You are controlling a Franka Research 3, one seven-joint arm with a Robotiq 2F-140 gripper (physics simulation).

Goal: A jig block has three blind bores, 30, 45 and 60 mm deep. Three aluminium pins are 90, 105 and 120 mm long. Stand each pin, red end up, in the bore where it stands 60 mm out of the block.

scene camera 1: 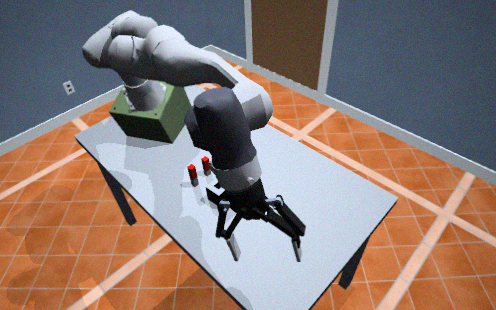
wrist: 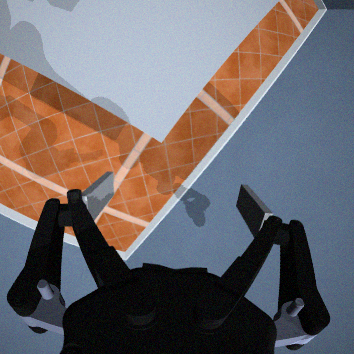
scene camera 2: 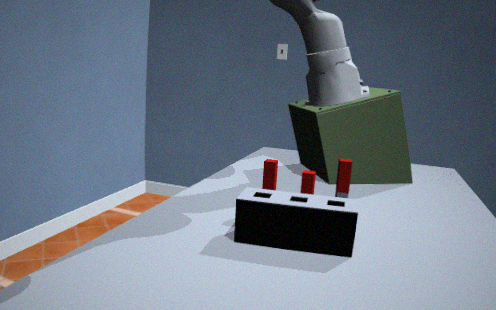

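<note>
The black-sided jig block [scene camera 2: 295, 226] [scene camera 1: 215, 195] has a light top with three empty-looking bores in scene camera 2; the arm partly covers it in scene camera 1. Behind it, on the base side, stand three upright red-topped pins: the left pin [scene camera 2: 270, 175] [scene camera 1: 192, 172], the middle pin [scene camera 2: 308, 183] [scene camera 1: 205, 164], whose top shows lowest, and the right pin [scene camera 2: 344, 176]. The block hides their lower parts in scene camera 2; the arm hides the right pin in scene camera 1. My gripper [scene camera 1: 267, 257] [wrist: 176, 189] is wide open and empty, above the table's front part, beyond the block from the pins.
The green base box [scene camera 2: 367, 142] [scene camera 1: 145, 122] carries the arm at the table's far end. The table [scene camera 1: 345, 200] [scene camera 2: 150, 280] [wrist: 135, 65] has a front corner that shows in the wrist view. Blue walls and a brown door [scene camera 1: 287, 40] stand beyond the table.
</note>
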